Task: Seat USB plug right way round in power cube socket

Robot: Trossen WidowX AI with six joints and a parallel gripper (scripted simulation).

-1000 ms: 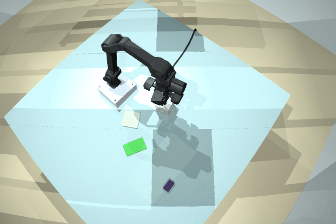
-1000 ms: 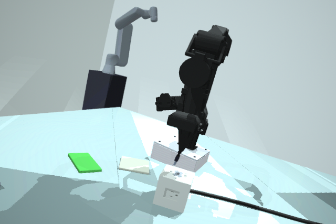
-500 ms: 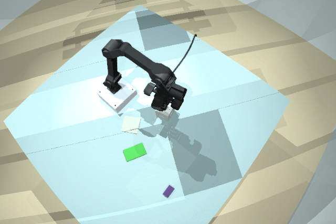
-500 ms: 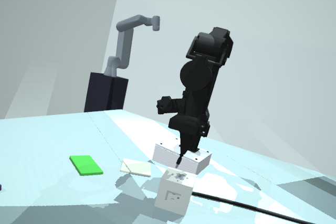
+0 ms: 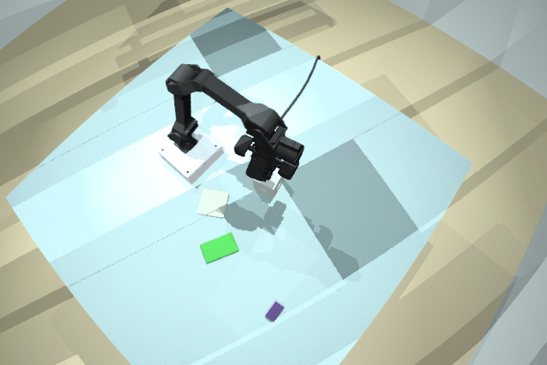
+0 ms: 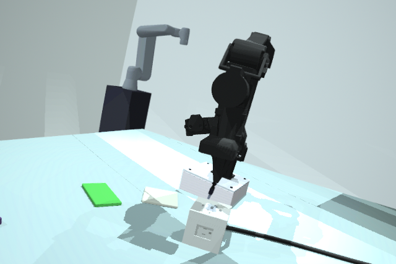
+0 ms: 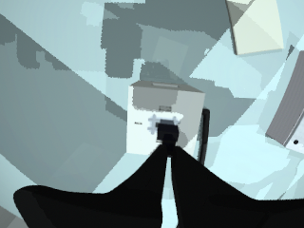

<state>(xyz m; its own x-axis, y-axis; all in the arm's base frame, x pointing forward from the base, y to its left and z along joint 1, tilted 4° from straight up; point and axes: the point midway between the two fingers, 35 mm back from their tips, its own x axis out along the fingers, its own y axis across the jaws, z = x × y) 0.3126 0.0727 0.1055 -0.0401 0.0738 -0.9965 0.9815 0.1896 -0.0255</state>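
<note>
Right now my gripper tip is 6 cm above the USB socket. Also, from my gripper tip: pale flat card (17 cm to the right, 13 cm below, 10 cm behind); then green flat card (27 cm to the right, 13 cm below, 2 cm ahead); then USB plug (2 cm below).
</note>
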